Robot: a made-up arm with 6 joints. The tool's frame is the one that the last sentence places. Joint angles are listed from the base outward.
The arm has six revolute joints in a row. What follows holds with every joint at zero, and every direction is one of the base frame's. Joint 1 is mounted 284.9 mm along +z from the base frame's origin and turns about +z. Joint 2 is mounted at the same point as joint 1 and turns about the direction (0, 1, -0.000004). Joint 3 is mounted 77.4 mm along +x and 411.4 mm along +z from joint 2 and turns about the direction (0, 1, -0.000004). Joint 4 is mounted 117.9 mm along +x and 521 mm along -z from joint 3 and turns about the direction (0, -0.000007, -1). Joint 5 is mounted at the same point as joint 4 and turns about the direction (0, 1, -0.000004). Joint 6 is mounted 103.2 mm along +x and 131.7 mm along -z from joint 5 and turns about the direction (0, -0.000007, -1). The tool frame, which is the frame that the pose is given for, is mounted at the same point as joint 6; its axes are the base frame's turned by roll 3.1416, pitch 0 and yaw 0 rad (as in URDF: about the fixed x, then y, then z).
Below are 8 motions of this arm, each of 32 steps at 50 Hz.
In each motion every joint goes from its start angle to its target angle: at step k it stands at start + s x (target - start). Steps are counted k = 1, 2, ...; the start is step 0. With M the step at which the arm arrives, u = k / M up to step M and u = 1 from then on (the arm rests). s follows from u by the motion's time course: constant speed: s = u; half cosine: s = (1 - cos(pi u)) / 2; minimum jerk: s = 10 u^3 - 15 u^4 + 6 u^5.
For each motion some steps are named. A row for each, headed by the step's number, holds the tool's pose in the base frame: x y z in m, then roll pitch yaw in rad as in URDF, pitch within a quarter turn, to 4 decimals.
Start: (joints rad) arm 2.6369 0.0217 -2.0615 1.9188 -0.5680 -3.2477
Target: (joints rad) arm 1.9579 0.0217 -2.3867 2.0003 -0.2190 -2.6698
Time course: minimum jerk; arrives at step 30
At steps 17, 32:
17: -0.2093 0.4981 1.1228 0.8729 -0.7268 -2.3594
32: -0.0724 0.4890 1.1867 0.5263 -0.7497 -2.1477

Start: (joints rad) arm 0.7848 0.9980 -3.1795 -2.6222 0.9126 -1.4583
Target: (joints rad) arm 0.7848 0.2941 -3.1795 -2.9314 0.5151 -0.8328
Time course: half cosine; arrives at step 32
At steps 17, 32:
17: 0.4046 0.4017 1.2219 0.2154 0.1030 -0.0357
32: 0.1922 0.1993 1.3439 0.2328 -0.1368 0.1325

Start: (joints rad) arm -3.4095 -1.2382 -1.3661 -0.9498 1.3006 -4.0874
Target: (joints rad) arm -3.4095 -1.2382 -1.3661 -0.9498 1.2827 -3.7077
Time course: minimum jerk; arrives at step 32
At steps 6, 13, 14, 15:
6: 0.0982 0.0568 1.0865 -1.6290 0.2131 0.3881
13: 0.0981 0.0562 1.0871 -1.6259 0.3192 0.3852
14: 0.0981 0.0561 1.0872 -1.6254 0.3404 0.3847
15: 0.0981 0.0560 1.0873 -1.6248 0.3623 0.3842

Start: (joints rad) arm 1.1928 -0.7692 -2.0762 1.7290 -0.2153 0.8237
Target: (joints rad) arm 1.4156 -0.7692 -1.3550 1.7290 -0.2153 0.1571
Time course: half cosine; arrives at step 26
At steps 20, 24, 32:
20: 0.1640 0.1860 1.0892 -0.9011 0.4473 -0.1107
24: 0.1648 0.2246 1.0522 -1.0079 0.3892 -0.1685
32: 0.1648 0.2294 1.0472 -1.0213 0.3808 -0.1750

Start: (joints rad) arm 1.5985 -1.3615 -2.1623 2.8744 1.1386 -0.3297
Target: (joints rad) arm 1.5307 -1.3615 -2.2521 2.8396 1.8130 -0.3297
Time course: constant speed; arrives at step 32
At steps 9, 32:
9: -0.0209 -0.8445 0.9594 1.9123 -1.1079 -0.5711
32: -0.0810 -0.8867 0.8514 2.6091 -0.7420 -1.2769

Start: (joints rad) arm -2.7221 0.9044 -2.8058 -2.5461 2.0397 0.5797
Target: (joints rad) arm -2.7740 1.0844 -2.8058 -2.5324 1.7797 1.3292
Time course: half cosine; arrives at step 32
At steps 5, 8, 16, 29, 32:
5: -0.7884 -0.2482 0.8897 0.1163 -0.9618 -2.2062
8: -0.8015 -0.2502 0.8771 0.0531 -0.9367 -2.1089
16: -0.8526 -0.2568 0.8225 -0.1214 -0.8223 -1.7725
29: -0.9162 -0.2616 0.7403 -0.2180 -0.6800 -1.4016
32: -0.9189 -0.2618 0.7364 -0.2200 -0.6747 -1.3860

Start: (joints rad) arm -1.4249 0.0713 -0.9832 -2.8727 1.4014 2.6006
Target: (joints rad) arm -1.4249 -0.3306 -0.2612 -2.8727 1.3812 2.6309
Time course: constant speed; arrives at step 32
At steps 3, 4, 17, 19, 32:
3: 0.0771 -0.7294 0.4579 0.3242 -0.8509 0.9545
4: 0.0760 -0.7220 0.4525 0.3342 -0.8589 0.9476
17: 0.0610 -0.6184 0.3788 0.4827 -0.9589 0.8388
19: 0.0586 -0.6015 0.3669 0.5090 -0.9734 0.8183
32: 0.0418 -0.4855 0.2869 0.7086 -1.0591 0.6550

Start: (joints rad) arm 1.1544 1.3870 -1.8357 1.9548 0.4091 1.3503
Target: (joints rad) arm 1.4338 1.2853 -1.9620 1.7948 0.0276 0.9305
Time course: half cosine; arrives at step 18
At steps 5, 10, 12, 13, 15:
5: 0.3425 0.7531 -0.2615 2.7715 0.5853 -2.0281
10: 0.2880 0.8203 -0.1974 3.0934 0.6555 -1.6091
12: 0.2624 0.8451 -0.1695 -3.0522 0.6559 -1.4376
13: 0.2506 0.8555 -0.1570 -2.9922 0.6510 -1.3638
15: 0.2313 0.8711 -0.1369 -2.9001 0.6372 -1.2512

